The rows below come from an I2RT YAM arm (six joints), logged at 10 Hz.
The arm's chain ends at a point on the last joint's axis. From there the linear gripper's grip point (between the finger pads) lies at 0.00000 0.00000 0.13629 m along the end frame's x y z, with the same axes.
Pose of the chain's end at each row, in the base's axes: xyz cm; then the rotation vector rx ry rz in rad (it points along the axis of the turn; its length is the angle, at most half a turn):
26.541, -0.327, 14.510, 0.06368, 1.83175, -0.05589
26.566, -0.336, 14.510, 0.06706, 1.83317, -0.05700
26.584, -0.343, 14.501, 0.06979, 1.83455, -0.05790
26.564, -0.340, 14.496, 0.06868, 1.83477, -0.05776
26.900, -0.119, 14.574, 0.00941, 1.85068, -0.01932
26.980, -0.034, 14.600, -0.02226, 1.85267, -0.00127
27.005, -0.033, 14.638, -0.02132, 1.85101, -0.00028
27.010, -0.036, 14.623, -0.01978, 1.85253, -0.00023
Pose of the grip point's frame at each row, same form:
39.669, -1.307, 10.984, 0.06368, 1.83175, -0.05589
39.686, -1.350, 10.964, 0.06706, 1.83317, -0.05700
39.697, -1.385, 10.935, 0.06979, 1.83455, -0.05790
39.677, -1.372, 10.928, 0.06868, 1.83477, -0.05776
39.996, -0.367, 10.809, 0.00941, 1.85068, -0.01932
40.070, 0.111, 10.807, -0.02226, 1.85267, -0.00127
40.101, 0.115, 10.867, -0.02132, 1.85101, -0.00028
40.101, 0.102, 10.832, -0.01978, 1.85253, -0.00023

